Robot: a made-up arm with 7 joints.
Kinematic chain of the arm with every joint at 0, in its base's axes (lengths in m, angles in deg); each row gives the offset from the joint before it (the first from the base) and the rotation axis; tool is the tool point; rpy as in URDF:
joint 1: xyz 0.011 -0.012 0.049 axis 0 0.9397 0.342
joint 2: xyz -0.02 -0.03 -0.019 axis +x
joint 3: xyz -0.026 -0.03 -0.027 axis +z
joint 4: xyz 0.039 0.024 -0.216 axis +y
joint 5: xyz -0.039 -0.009 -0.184 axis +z
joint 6: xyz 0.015 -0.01 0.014 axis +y
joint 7: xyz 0 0.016 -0.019 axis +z
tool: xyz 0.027 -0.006 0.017 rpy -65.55 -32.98 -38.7
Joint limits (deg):
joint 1: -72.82..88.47
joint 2: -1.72..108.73
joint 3: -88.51..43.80
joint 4: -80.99..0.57
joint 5: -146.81..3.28
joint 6: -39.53..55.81
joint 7: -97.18..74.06
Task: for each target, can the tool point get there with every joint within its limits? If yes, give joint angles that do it. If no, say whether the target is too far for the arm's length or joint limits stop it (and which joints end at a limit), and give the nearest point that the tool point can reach.
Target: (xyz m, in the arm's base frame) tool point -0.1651 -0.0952 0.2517
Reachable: no: joint limits stop it (at a limit: joint 1, joint 3, joint 4, joint 6) | nearest point -0.3508 -0.0081 0.1006 | short by 0.255 m
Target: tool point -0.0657 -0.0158 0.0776
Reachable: no: joint limits stop it (at a limit: joint 1, joint 3, joint 4, joint 6) | nearest point -0.2443 0.1255 0.0072 | short by 0.238 m
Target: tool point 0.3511 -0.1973 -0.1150
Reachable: yes | joints -60.52 11.34 -33.43 -56.90 -54.04 11.52 -17.49
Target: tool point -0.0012 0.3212 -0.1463
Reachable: yes | joints 10.31 63.86 12.78 -17.18 -12.31 -9.20 15.95
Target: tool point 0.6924 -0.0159 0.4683
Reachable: no: too far | nearest point 0.3778 0.0329 0.1371 | short by 0.459 m
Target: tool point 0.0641 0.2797 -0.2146
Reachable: yes | joints 2.65 60.59 -1.57 -31.10 -60.89 1.06 9.03
